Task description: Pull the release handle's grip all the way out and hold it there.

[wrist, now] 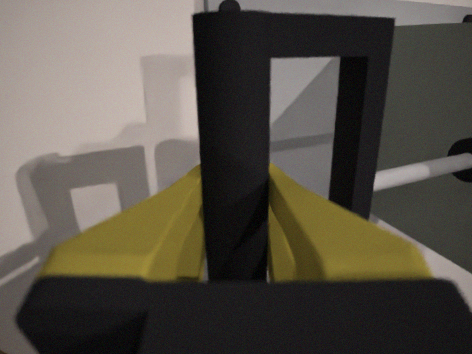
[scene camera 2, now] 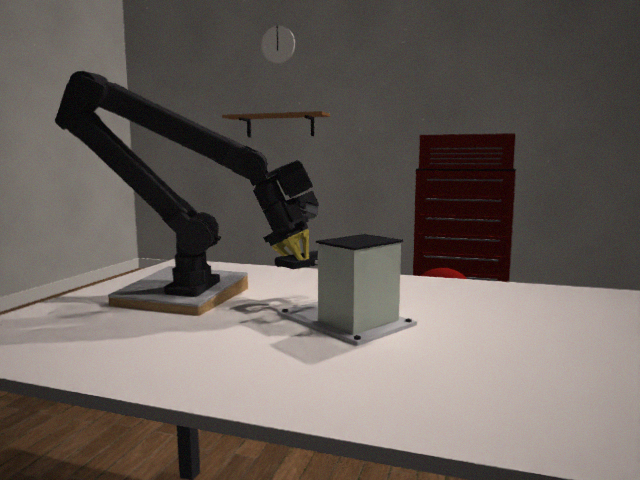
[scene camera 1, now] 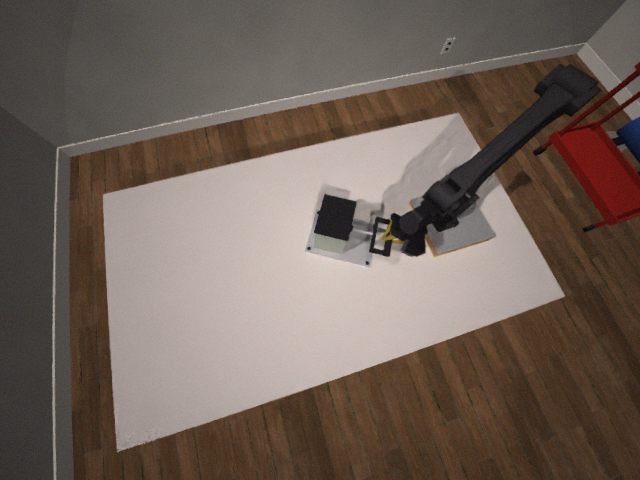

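Note:
The release handle's grip (scene camera 1: pixel 379 252) (scene camera 2: pixel 293 262) (wrist: pixel 232 100) is a black rectangular frame. A pale rod (scene camera 1: pixel 364 232) (wrist: pixel 417 172) joins it to the sage-green housing (scene camera 1: pixel 330 243) (scene camera 2: pixel 377 286) (wrist: pixel 430 90), which has a black lid (scene camera 1: pixel 336 217) (scene camera 2: pixel 359 241). The grip stands clear of the housing with a length of rod showing between them. My gripper (scene camera 1: pixel 388 235) (scene camera 2: pixel 303 256) (wrist: pixel 235 176) is shut on the grip's outer bar, a yellow finger on each side. In scene camera 2 the housing hides the rod and part of the grip.
The housing stands on a grey plate (scene camera 1: pixel 356 253) (scene camera 2: pixel 385 329) with dark bolts, on the white table (scene camera 1: pixel 232 310) (scene camera 2: pixel 491 372). My arm's grey, wood-edged base board (scene camera 1: pixel 465 229) (scene camera 2: pixel 142 300) lies on the grip's side. A red cart (scene camera 1: pixel 599 170) and red tool cabinet (scene camera 2: pixel 465 206) stand beyond the table.

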